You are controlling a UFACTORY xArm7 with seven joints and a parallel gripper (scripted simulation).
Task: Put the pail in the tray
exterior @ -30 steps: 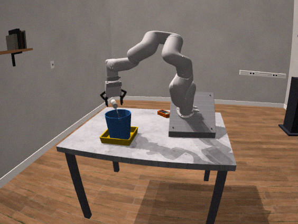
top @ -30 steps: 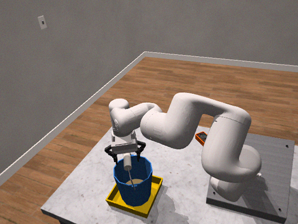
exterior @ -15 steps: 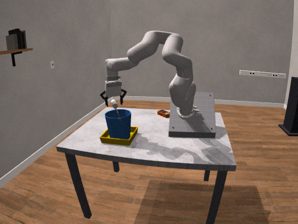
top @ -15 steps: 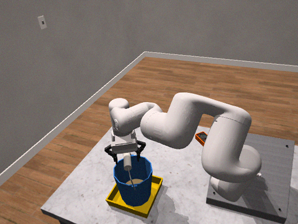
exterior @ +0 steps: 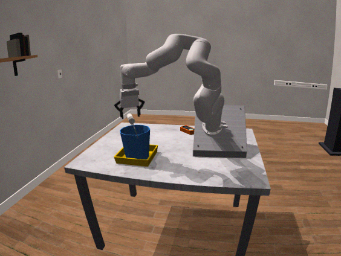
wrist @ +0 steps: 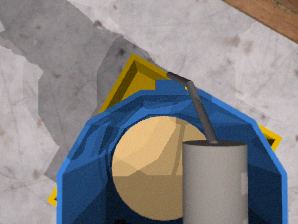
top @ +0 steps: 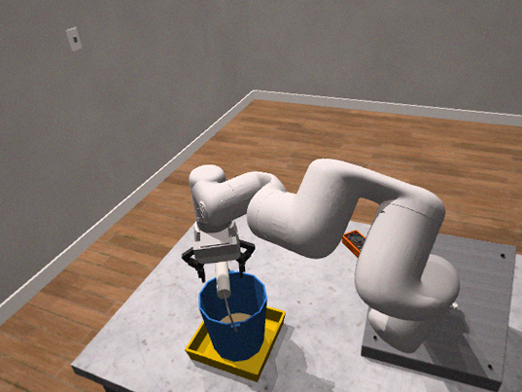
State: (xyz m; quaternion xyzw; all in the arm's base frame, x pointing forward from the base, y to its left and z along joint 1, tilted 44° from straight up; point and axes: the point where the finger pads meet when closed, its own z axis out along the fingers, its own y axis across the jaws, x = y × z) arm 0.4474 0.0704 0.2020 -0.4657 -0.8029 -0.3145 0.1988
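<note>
The wire handle is 5 cm below my hand. The rest, counted from my hand: yellow drip tray (1 cm behind, 1 cm to the right, 25 cm below); then blue pail (1 cm behind, 1 cm to the right, 11 cm below).
</note>
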